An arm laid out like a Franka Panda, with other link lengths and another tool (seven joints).
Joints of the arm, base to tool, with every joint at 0 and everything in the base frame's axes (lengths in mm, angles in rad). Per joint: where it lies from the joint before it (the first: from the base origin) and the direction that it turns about. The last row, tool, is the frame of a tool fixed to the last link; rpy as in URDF.
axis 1: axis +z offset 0 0 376.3
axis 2: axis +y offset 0 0 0
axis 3: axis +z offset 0 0 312.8
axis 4: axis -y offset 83.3 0 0
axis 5: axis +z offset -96.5 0 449.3
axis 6: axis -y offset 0 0 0
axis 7: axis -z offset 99.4 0 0
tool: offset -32 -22 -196.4 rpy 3.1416 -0.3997 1.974
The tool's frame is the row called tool.
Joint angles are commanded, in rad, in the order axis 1, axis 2, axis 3, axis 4, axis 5, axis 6, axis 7. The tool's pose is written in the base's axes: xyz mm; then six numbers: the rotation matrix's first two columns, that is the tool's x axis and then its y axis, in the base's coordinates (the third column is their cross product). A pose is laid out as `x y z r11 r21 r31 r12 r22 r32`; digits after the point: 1 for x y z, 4 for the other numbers.
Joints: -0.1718, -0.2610, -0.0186, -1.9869, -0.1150, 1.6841, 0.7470
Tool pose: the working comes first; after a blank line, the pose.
Where each joint sits with the arm in this pose, in the base's axes (m; each line is computed from the numbers above, not from the rounded line before):
axis 1: 0.0000 0.0000 0.3763
axis 2: 0.0000 0.0000 0.3763
axis 3: -0.0795 0.0138 0.6785
axis 4: -0.0005 -0.0015 0.7000
axis 5: 0.4500 -0.0882 0.7259
axis 6: 0.4500 -0.0882 0.7259
axis 7: 0.5478 -0.1056 0.7217
the tool: 0.4990 -0.1129 0.5277

499.0 -112.9 527.7 0.4765 0.8337 0.2791 0.8687 -0.4954 -0.0034
